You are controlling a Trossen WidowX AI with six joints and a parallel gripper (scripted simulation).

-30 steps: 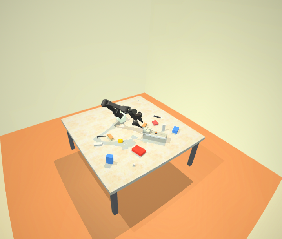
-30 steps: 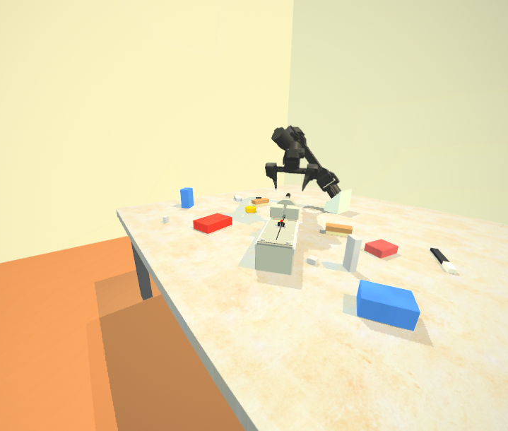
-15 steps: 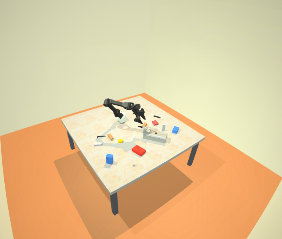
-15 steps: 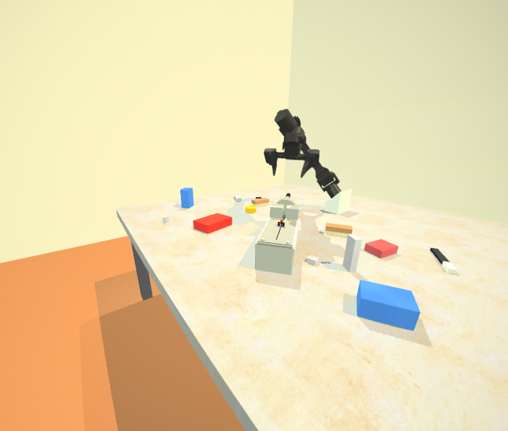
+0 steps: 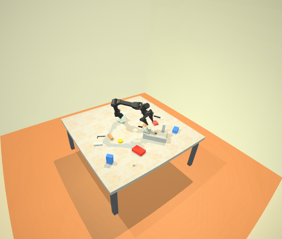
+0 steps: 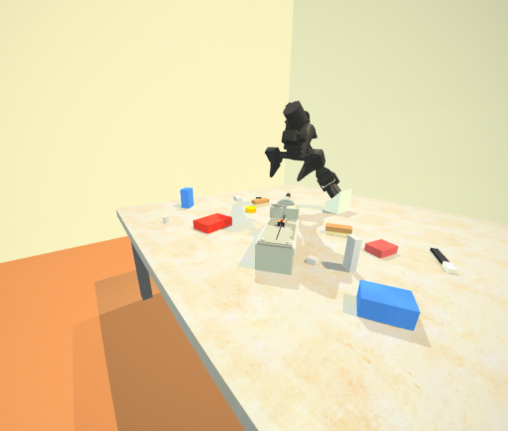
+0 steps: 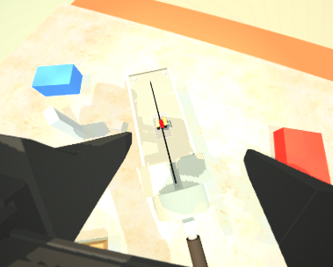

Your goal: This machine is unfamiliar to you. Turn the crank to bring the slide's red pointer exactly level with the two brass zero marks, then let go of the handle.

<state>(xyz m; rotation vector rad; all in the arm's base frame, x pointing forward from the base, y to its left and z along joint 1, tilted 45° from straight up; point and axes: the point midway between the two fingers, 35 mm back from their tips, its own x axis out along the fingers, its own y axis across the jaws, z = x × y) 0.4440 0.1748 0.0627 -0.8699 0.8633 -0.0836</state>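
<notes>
My gripper tip is now 8 cm past the crank, 5 cm to the left of it and 9 cm above it. Round my gripper tip: brown crank handle: 9 cm behind, 6 cm to the right, 8 cm below; red pointer: 5 cm ahead, 5 cm to the left, 11 cm below; small red block: 18 cm behind, 24 cm to the left, 19 cm below.
</notes>
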